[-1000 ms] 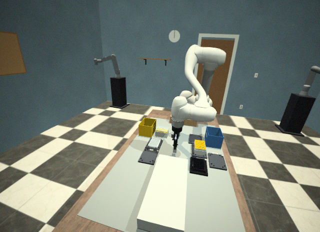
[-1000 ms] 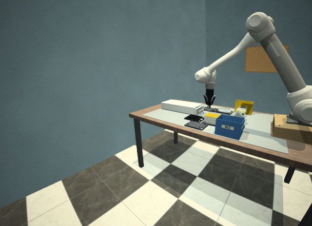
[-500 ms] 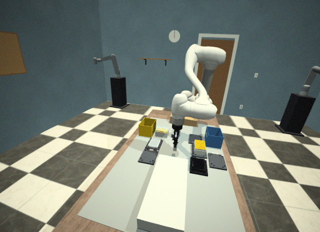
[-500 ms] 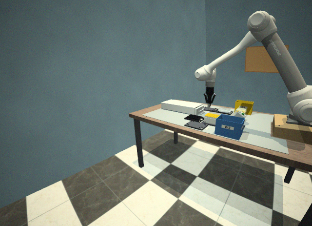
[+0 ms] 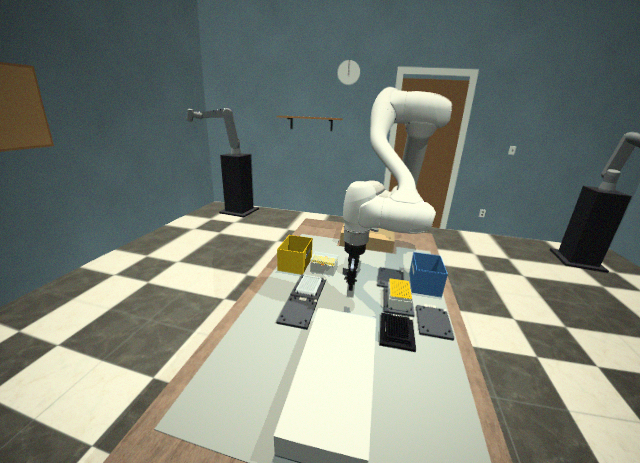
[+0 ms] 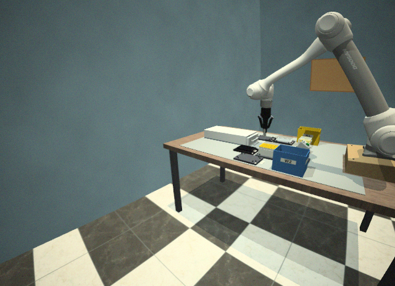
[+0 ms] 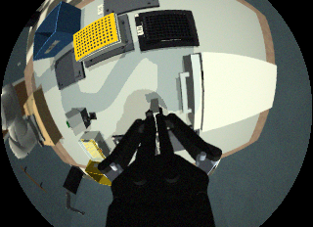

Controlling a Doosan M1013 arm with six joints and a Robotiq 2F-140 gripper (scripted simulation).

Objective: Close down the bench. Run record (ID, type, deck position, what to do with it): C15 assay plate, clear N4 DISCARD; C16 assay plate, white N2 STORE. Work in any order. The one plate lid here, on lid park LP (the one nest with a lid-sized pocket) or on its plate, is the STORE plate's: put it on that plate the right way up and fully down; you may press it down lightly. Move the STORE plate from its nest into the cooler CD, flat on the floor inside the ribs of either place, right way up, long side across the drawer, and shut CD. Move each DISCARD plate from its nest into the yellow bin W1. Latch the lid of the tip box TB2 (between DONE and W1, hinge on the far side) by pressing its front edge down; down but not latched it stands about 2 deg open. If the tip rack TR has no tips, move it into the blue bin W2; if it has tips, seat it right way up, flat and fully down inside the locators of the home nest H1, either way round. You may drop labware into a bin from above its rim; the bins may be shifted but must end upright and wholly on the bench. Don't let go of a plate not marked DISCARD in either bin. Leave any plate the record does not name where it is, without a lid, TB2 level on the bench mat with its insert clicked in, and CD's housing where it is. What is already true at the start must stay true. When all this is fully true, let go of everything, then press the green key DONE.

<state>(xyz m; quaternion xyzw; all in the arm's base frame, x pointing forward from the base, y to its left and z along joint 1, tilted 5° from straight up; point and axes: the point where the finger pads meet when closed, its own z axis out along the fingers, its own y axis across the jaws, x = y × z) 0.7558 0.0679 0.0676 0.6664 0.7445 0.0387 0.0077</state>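
The clear plate lies 9 cm behind my hand, 20 cm to the right of it and 9 cm below it. Round my hand: clear plate lid 17 cm ahead, 2 cm to the left, 8 cm below; then black plate 5 cm ahead, 19 cm to the left, 9 cm below; then white plate 17 cm ahead, 2 cm to the left, 9 cm below.
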